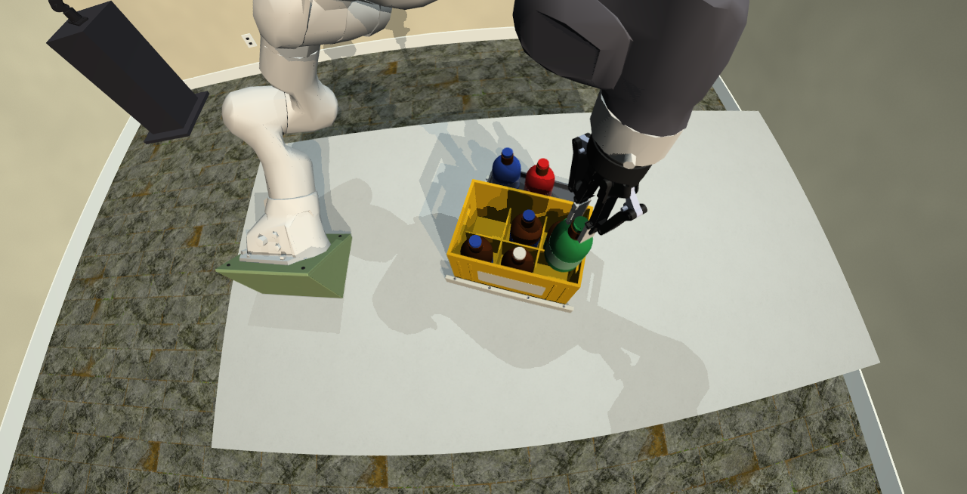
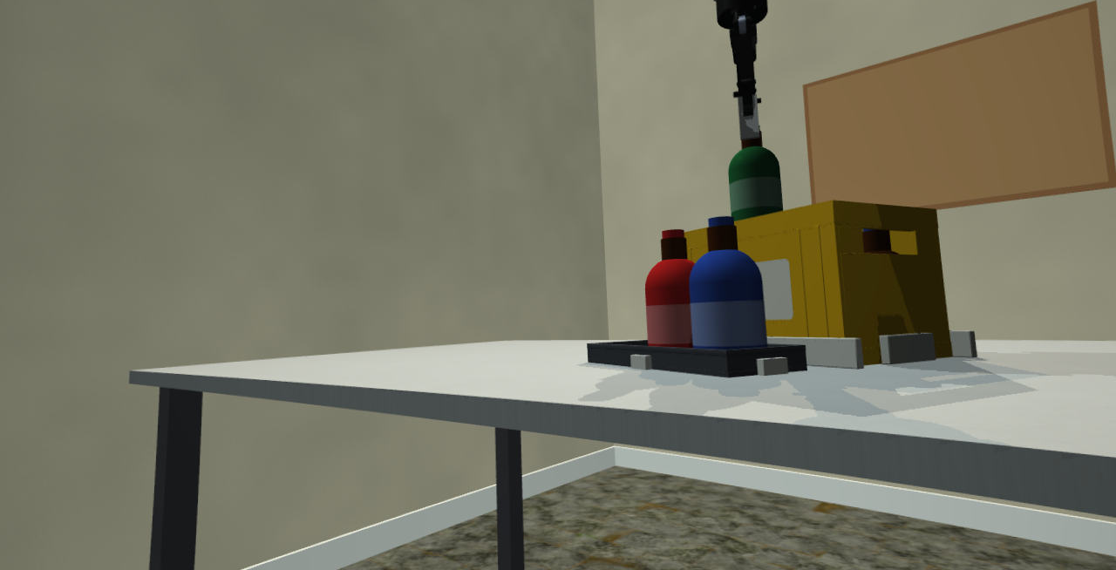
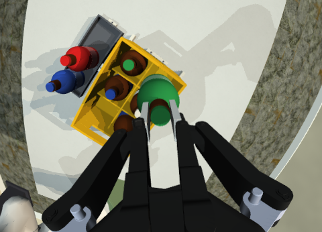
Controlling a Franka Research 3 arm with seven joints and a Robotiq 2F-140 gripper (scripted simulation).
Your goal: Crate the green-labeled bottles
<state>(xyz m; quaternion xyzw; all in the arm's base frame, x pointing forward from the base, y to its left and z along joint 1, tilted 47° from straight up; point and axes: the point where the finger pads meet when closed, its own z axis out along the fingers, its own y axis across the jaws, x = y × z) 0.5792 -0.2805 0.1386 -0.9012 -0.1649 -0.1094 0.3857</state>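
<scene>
The green-labeled bottle is 90 mm below my hand. From my hand the other things lie so: blue-labeled bottle (80 mm behind, 280 mm to the left, 270 mm below); red bottle (250 mm to the left, 270 mm below); dark tray (250 mm to the left, 340 mm below).
</scene>
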